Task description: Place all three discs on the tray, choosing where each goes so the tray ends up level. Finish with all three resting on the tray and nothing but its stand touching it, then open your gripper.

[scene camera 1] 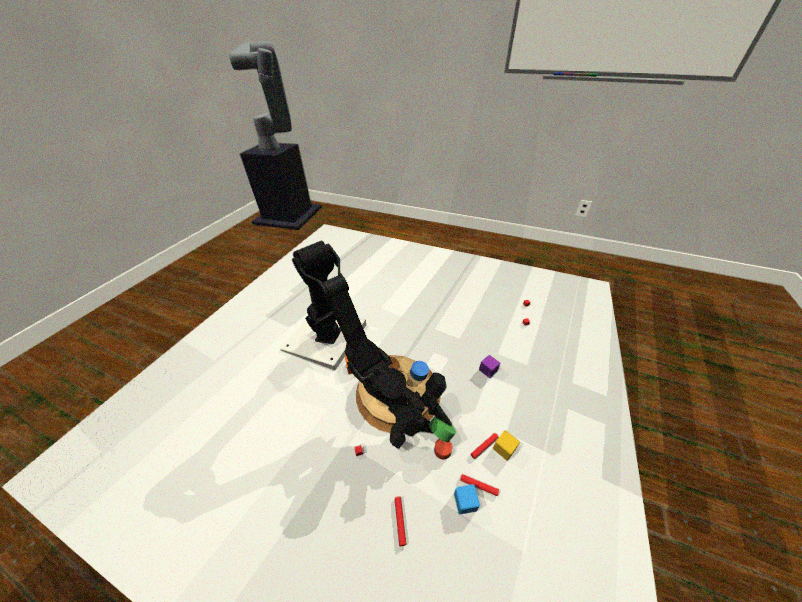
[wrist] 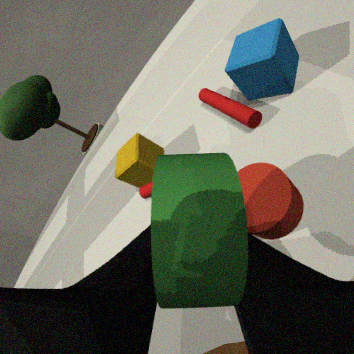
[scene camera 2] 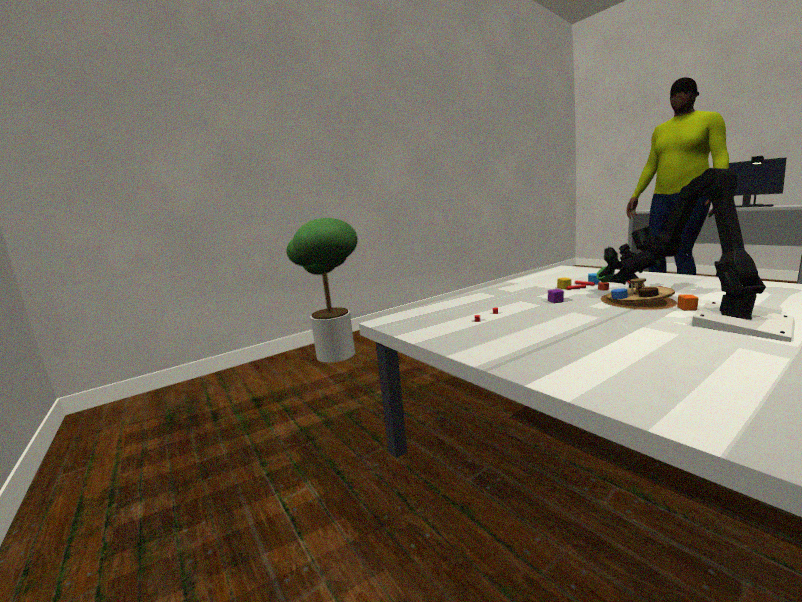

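My gripper [scene camera 1: 441, 428] [scene camera 2: 605, 275] [wrist: 190, 226] is shut on the green disc [scene camera 1: 443, 430] [wrist: 199, 200], which is on edge between the fingers, above the table just beyond the tray. The red disc [scene camera 1: 443, 449] [scene camera 2: 603, 285] [wrist: 265, 195] lies on the table below and beside it, apart from the tray. The blue disc [scene camera 1: 419, 370] [scene camera 2: 619, 294] rests on the round wooden tray [scene camera 1: 373, 403] [scene camera 2: 666, 295]. In scene camera 2 the tray looks tilted, lower on the blue disc's side. My arm hides part of the tray in scene camera 1.
A blue cube [scene camera 1: 467, 498] [wrist: 262, 60], a yellow cube [scene camera 1: 506, 445] [scene camera 2: 564, 283] [wrist: 136, 159] and red sticks [scene camera 1: 400, 520] [wrist: 230, 107] lie beyond the red disc. A purple cube [scene camera 1: 489, 366] [scene camera 2: 555, 296] and an orange cube [scene camera 2: 687, 302] lie near the tray. A dark round piece [scene camera 2: 647, 292] is on the tray.
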